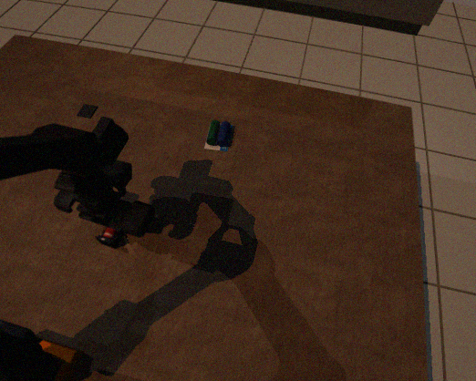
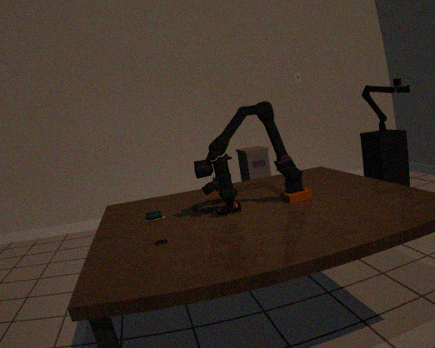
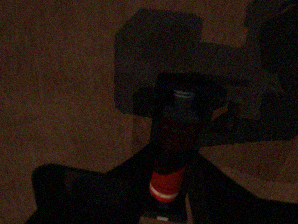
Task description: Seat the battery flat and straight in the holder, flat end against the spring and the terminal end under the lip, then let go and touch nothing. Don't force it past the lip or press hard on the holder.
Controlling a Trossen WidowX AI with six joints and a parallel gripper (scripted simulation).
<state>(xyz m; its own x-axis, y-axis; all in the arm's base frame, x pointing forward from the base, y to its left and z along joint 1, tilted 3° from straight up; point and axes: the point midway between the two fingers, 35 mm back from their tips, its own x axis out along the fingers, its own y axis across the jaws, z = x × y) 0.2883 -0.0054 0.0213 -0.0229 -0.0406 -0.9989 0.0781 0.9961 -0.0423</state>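
Right now my gripper tip is 1 cm below the battery.
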